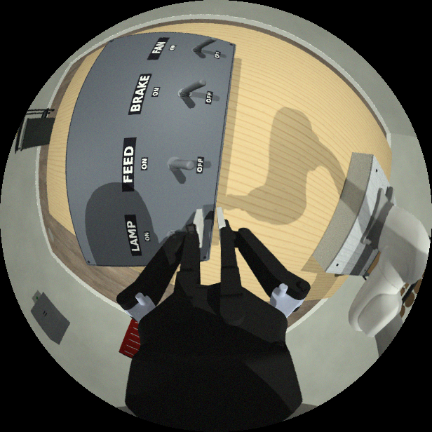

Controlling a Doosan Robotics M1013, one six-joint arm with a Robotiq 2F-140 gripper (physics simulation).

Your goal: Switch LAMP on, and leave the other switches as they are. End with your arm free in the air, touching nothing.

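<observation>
The grey switch panel (110, 100) lies on the wooden table at the left. The LAMP label (133, 235) is at its near end. Part of the LAMP switch's base (172, 233) shows beside the black finger; its lever and OFF label are mostly hidden, so its position cannot be told. The FEED lever (182, 164), BRAKE lever (193, 88) and FAN lever (204, 47) lean toward OFF. My gripper (209, 215) is open by a narrow gap with nothing visible between the pads. Its tips are over the panel's right edge, to the right of the LAMP switch's base.
The wooden table top (255, 80) extends right of the panel. A block with a metal plate (350, 240) stands at the right, beside the white arm (405, 237). A red object (130, 340) and a grey box (50, 318) are at the lower left, a dark object (37, 132) at the far left.
</observation>
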